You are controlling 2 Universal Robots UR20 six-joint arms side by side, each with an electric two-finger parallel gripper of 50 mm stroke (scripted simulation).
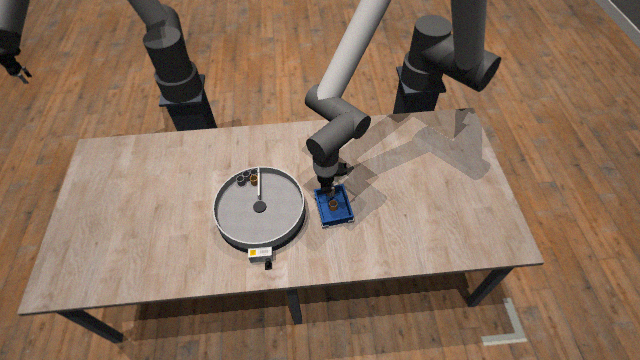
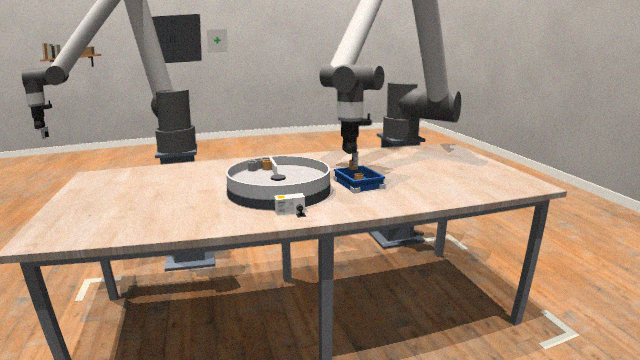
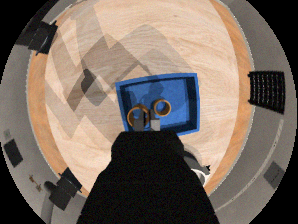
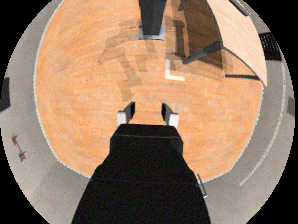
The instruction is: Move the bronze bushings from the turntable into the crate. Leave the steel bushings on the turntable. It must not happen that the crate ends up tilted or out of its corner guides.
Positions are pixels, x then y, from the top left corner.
Scene:
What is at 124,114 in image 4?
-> The right gripper.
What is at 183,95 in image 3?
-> A blue crate.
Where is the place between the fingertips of the left gripper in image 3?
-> At 147,114

